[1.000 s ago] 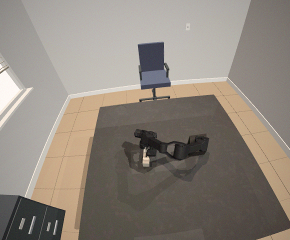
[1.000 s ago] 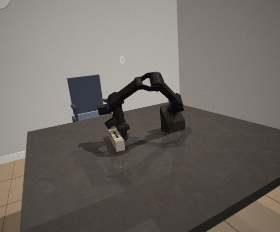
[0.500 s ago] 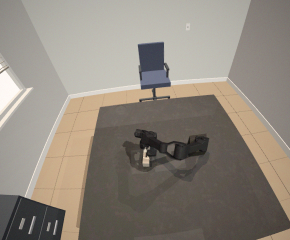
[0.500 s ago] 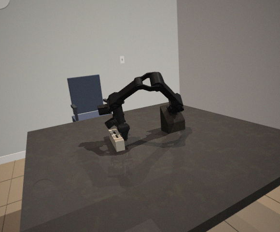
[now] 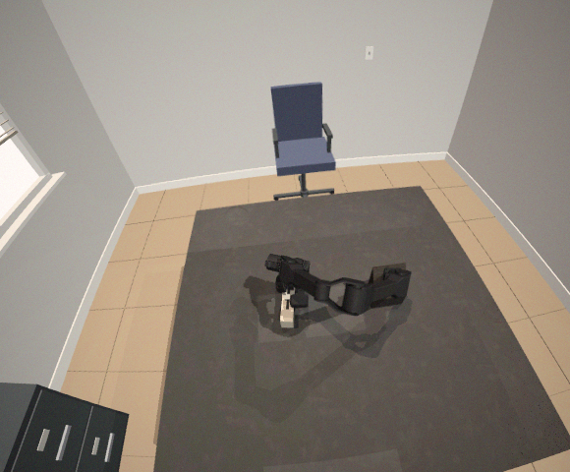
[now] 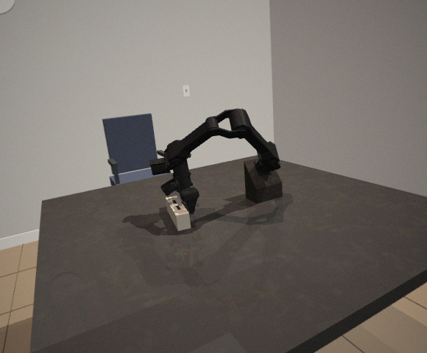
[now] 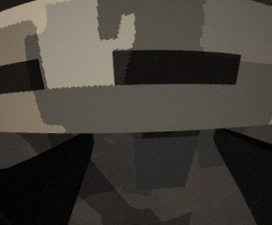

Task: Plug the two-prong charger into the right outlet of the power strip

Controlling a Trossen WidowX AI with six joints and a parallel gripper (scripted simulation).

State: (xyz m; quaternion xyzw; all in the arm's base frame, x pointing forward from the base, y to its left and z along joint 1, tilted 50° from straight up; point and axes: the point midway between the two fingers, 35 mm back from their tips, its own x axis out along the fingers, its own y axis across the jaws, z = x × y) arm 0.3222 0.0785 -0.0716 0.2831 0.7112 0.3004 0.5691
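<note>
My gripper tip is now 20 mm short of the two-prong charger and 10 mm below it.
</note>
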